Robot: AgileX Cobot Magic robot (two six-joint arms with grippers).
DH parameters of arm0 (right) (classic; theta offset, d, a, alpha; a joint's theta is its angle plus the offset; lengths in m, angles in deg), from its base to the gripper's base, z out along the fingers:
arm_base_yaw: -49.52 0.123 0 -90
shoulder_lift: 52.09 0 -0.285 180
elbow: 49.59 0 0.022 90
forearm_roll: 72.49 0.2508 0 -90
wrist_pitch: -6.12 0 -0.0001 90
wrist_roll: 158.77 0.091 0 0
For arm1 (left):
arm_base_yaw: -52.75 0.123 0 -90
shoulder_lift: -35.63 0 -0.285 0
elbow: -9.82 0 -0.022 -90
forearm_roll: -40.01 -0.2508 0 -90
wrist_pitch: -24.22 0 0.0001 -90
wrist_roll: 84.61 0.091 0 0
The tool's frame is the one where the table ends.
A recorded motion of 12 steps. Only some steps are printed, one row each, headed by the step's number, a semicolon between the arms.
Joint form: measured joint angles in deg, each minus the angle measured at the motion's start. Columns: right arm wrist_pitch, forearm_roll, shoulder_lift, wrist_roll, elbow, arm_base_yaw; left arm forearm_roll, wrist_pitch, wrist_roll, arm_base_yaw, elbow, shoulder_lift.
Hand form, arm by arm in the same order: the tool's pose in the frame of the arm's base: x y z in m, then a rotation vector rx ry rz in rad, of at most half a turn. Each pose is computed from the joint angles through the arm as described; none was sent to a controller.
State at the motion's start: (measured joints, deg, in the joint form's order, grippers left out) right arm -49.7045 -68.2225 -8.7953 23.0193 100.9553 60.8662; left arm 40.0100 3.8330 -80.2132 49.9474 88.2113 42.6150
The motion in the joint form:
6: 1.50 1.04 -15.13 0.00 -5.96 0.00; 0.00 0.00 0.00 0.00 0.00 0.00
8: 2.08 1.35 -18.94 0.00 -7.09 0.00; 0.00 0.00 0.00 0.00 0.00 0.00
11: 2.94 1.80 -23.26 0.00 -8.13 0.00; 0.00 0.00 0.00 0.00 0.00 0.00
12: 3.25 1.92 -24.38 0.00 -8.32 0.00; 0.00 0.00 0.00 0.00 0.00 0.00
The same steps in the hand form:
6: 0.0416 0.0153 0.3464 -0.1629 2.0574 0.2527; 0.0528 -0.0026 0.1750 0.1159 1.8423 0.0194
8: 0.0293 0.0132 0.3440 -0.1599 2.0005 0.2632; 0.0528 -0.0026 0.1750 0.1159 1.8423 0.0194
11: 0.0154 0.0109 0.3419 -0.1560 1.9282 0.2773; 0.0528 -0.0026 0.1750 0.1159 1.8423 0.0194
12: 0.0117 0.0103 0.3417 -0.1548 1.9066 0.2812; 0.0528 -0.0026 0.1750 0.1159 1.8423 0.0194

